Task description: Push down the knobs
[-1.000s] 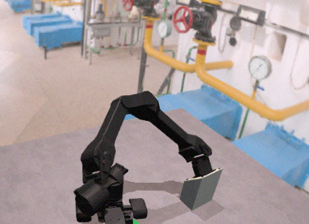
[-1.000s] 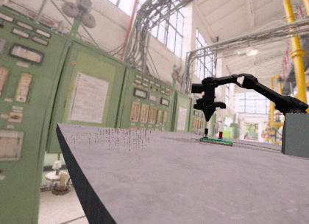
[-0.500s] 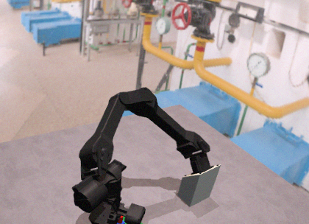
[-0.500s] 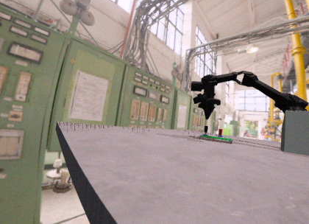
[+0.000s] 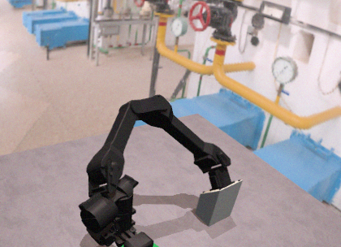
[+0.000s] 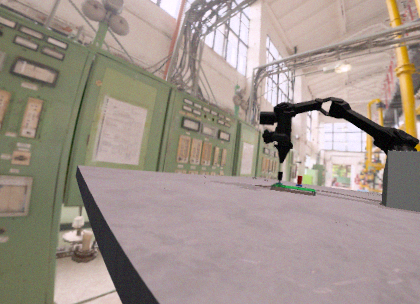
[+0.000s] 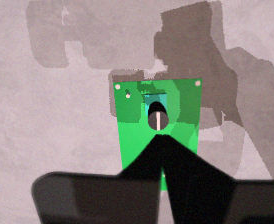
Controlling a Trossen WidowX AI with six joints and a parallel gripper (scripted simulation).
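Right now my gripper tip is 50 mm above the black knob. From my gripper tip the other things lie so: red knob (70 mm behind, 40 mm to the right, 60 mm below).
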